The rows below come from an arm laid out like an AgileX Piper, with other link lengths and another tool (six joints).
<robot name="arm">
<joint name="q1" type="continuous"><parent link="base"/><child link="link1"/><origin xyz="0 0 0.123" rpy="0 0 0"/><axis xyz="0 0 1"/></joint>
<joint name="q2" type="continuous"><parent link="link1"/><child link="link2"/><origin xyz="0 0 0" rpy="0 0 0"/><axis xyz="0 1 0"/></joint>
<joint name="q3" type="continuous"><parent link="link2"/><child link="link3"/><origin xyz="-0.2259 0 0.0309" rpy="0 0 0"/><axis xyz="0 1 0"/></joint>
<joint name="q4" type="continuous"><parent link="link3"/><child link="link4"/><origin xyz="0.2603 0 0.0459" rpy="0 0 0"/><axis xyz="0.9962 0 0.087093"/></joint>
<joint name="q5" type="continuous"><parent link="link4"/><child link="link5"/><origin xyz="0 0 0" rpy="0 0 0"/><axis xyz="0 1 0"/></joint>
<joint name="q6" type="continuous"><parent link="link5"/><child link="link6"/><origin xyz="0.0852 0 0.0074" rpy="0 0 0"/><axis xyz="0.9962 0 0.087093"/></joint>
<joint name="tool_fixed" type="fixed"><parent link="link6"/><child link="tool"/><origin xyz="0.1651 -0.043 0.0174" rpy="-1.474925 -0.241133 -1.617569"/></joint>
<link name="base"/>
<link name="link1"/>
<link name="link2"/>
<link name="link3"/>
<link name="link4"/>
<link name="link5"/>
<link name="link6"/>
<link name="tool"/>
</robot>
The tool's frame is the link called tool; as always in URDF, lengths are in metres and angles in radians. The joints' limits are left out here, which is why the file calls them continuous.
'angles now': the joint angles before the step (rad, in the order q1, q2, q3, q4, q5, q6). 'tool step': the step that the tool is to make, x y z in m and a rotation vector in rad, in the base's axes. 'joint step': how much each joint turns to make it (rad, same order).
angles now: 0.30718 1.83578 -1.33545 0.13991 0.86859 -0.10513
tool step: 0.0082 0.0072 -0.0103 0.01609 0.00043 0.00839
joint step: -0.00007 0.05176 -0.02951 0.02621 -0.02425 -0.02380
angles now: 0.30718 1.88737 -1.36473 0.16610 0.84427 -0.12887
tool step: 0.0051 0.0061 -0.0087 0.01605 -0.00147 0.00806
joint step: 0.00009 0.03517 -0.01326 0.02674 -0.02529 -0.02491
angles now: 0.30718 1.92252 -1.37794 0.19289 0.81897 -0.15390
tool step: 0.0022 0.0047 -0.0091 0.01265 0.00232 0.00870
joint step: 0.00007 0.02773 -0.00276 0.02528 -0.02327 -0.02576
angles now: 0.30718 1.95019 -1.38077 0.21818 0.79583 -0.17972
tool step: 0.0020 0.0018 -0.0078 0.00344 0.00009 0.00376
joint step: 0.00002 0.02268 -0.00099 0.01090 -0.02100 -0.01380
